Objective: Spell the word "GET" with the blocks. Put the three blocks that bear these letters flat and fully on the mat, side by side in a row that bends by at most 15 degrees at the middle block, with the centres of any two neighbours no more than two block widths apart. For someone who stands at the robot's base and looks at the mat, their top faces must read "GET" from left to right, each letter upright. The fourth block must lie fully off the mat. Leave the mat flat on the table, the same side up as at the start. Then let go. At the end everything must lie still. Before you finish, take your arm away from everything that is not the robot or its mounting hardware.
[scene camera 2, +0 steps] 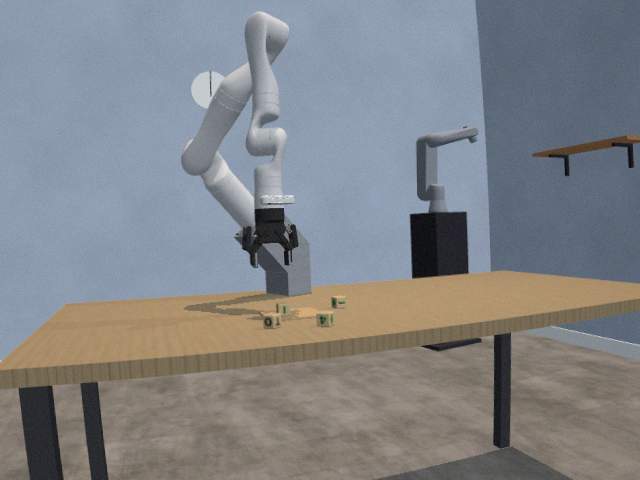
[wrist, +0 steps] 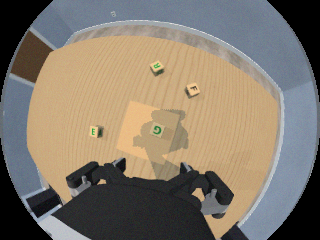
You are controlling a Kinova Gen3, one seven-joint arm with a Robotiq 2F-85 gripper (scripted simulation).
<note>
In view: the gripper (scene camera 2: 271,266) and a mat (wrist: 134,138).
The gripper is seen too in the wrist view (wrist: 152,166).
</note>
